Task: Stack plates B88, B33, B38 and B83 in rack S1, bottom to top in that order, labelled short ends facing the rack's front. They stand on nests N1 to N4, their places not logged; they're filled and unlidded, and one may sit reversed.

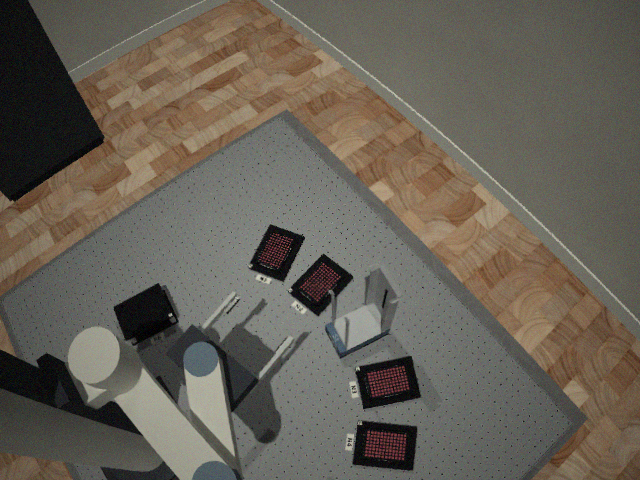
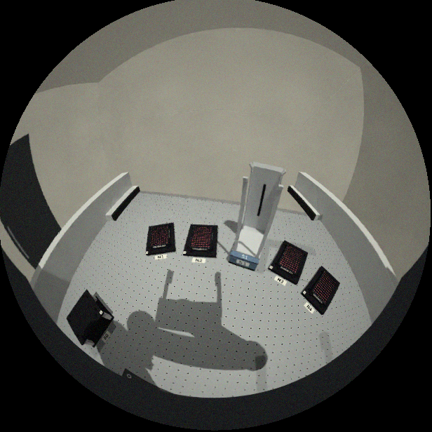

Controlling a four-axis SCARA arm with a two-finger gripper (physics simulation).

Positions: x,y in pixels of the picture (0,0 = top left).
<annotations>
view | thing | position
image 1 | my gripper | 263,315
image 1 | nest N2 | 318,310
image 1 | nest N3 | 366,403
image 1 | nest N1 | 281,276
</annotations>
